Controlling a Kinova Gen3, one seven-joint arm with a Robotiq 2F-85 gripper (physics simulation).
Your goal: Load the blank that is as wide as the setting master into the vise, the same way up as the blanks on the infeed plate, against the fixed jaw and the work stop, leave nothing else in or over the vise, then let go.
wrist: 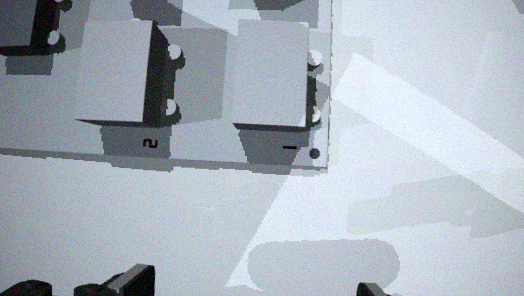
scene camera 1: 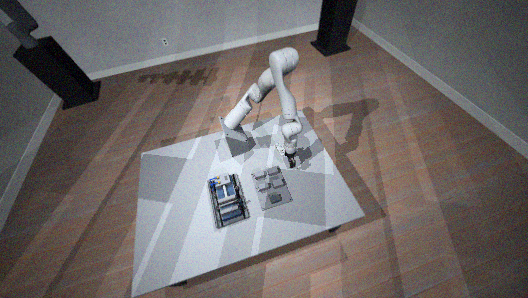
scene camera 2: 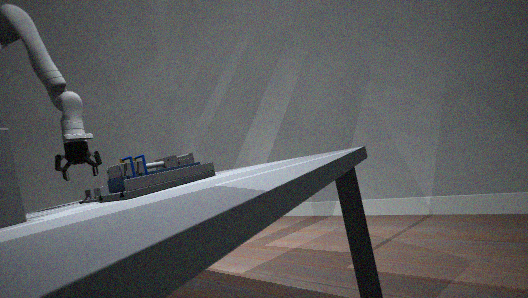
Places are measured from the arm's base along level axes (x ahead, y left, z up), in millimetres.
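Where they show: gripper, fingertip midpoint: (scene camera 1: 288,161) (scene camera 2: 82,178); arm's base, link origin: (scene camera 1: 229,124).
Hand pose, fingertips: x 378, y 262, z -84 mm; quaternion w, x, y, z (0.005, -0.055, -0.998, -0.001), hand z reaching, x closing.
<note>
Things, the pixels of their top centre, and the offset from my fingertips. Level surfaces: height alone.
- infeed plate, top centre: (wrist: 143,17) (scene camera 1: 270,186) 74 mm ahead, 159 mm right, 87 mm down
- vise, top centre: (scene camera 2: 156,158) (scene camera 1: 224,193) 46 mm ahead, 435 mm right, 4 mm up
- white table, surface height: 95 mm down
The infeed plate (scene camera 1: 285,194) (wrist: 200,145) lies on the table and bears several grey blocks. In the wrist view, one blank (wrist: 115,72) sits by the mark 2 and another blank (wrist: 270,72) by the mark 1, each beside two round pins. Which block matches the setting master's width cannot be told. The vise (scene camera 1: 243,201) (scene camera 2: 170,179) stands beside the plate, with blue and metal parts; its inside is too small to read. My gripper (scene camera 1: 291,163) (scene camera 2: 80,175) (wrist: 255,287) is open and empty, above the table just behind the plate.
A smaller, darker block (scene camera 1: 275,197) sits on the plate's front part. Blue hoops (scene camera 2: 133,166) rise at one end of the vise. The white table (scene camera 1: 175,225) carries the arm's base. A dark pillar (scene camera 1: 335,25) stands on the floor behind.
</note>
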